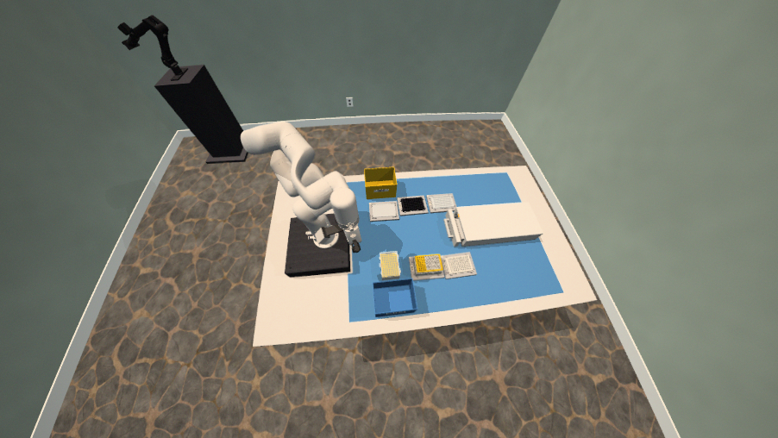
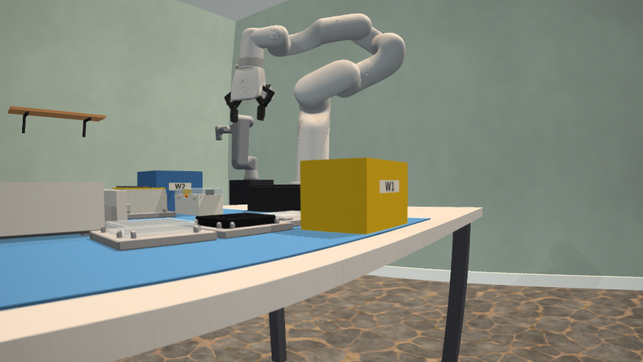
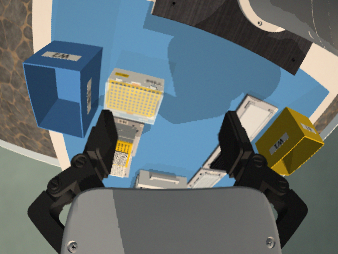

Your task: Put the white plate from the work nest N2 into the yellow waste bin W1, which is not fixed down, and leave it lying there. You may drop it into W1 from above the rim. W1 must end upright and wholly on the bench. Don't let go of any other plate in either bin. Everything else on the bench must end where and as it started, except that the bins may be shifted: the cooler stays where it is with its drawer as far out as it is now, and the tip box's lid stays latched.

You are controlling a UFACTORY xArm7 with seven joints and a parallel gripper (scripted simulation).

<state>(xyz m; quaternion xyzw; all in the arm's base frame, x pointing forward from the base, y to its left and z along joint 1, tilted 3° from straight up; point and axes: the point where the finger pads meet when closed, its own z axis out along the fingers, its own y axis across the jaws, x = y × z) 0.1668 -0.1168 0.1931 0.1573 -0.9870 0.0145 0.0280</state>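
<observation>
Right now my hand is 50 cm short of the white plate, 5 cm to the left of it and 25 cm above it. From my hand the other things lie so: blue bin W2: 16 cm ahead, 19 cm to the right, 24 cm below; then black plate: 31 cm ahead, 33 cm to the left, 25 cm below; then yellow rack: 33 cm ahead, 5 cm to the right, 22 cm below.
</observation>
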